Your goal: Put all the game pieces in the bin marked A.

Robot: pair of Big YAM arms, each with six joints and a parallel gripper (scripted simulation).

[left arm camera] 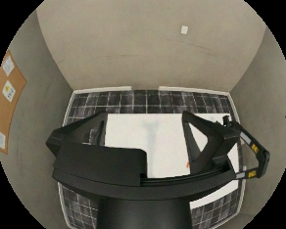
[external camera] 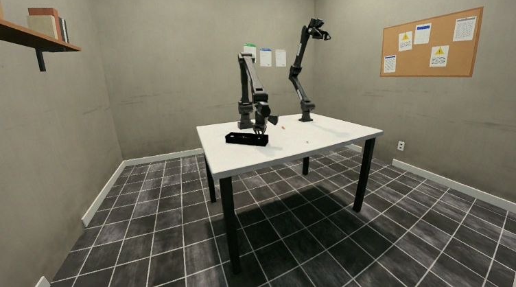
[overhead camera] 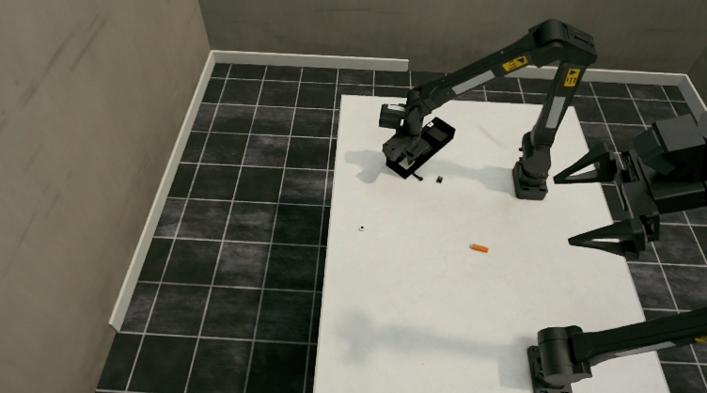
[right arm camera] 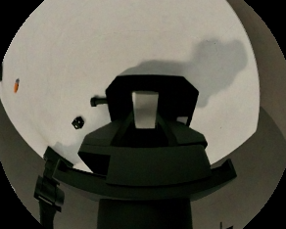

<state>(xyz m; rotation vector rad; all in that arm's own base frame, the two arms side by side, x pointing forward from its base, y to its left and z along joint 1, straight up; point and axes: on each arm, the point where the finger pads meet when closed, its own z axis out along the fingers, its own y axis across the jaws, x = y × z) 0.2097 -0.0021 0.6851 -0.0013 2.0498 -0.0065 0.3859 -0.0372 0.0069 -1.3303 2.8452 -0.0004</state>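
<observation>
The black die lies 110 mm behind my right hand, 40 mm to the left of it and 20 mm below it. The rest, counted from my right hand: orange cylinder 230 mm behind, 270 mm to the left, 20 mm below; then dark screw 40 mm behind, 40 mm to the left, 30 mm below; then black bin 40 mm behind, 70 mm to the right, 10 mm below.
</observation>
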